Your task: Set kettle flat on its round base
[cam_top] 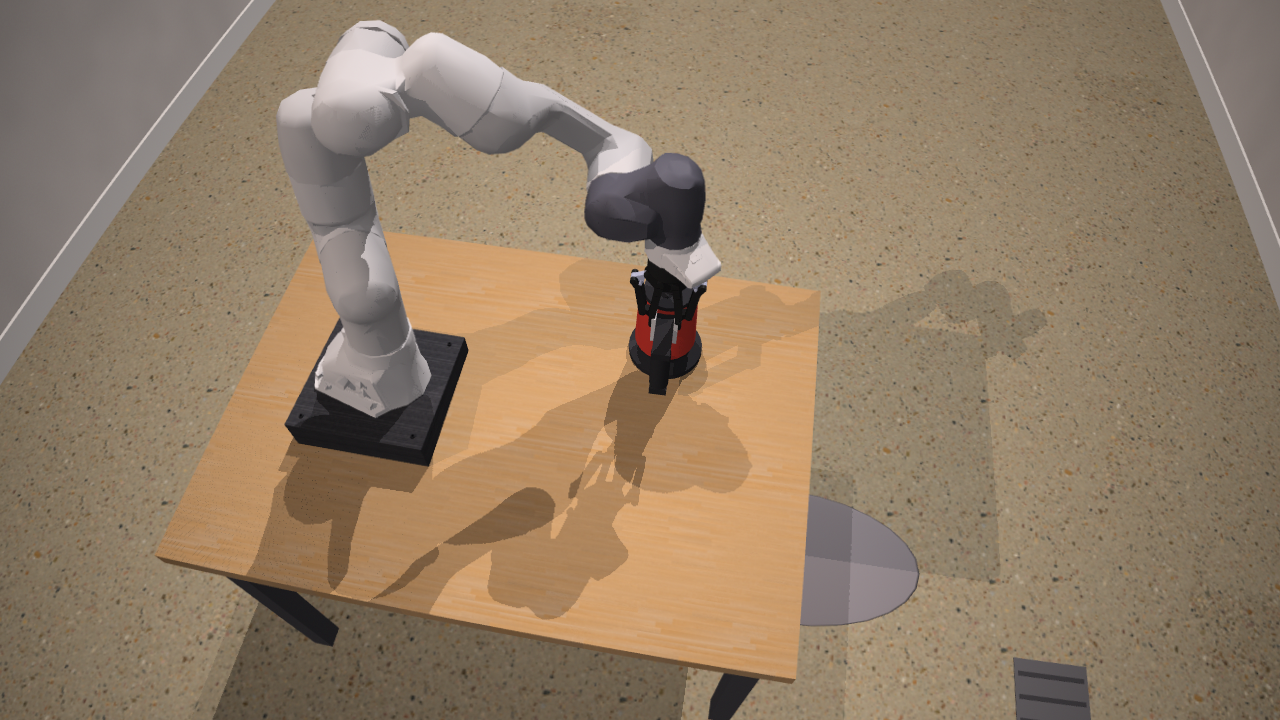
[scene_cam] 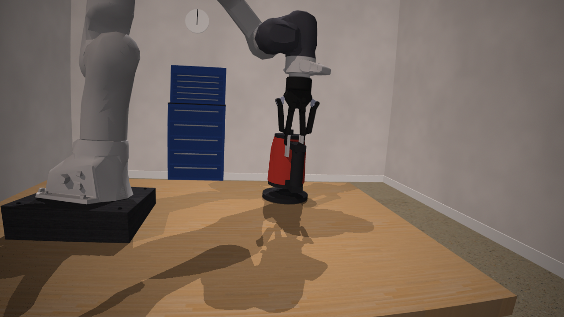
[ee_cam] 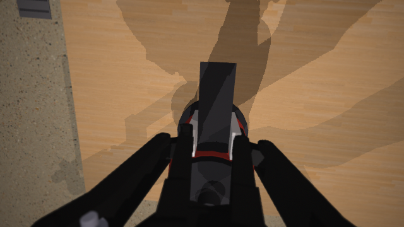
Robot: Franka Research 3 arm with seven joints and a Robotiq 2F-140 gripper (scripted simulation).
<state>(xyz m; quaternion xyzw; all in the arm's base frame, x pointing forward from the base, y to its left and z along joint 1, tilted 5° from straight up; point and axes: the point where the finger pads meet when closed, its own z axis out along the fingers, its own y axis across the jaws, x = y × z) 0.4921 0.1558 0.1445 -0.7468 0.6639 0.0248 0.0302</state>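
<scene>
Now: hand 3 cm to the right of the kettle and 5 cm above it. Round my hand: round black base 1 cm behind, 7 cm to the left, 17 cm below.
</scene>
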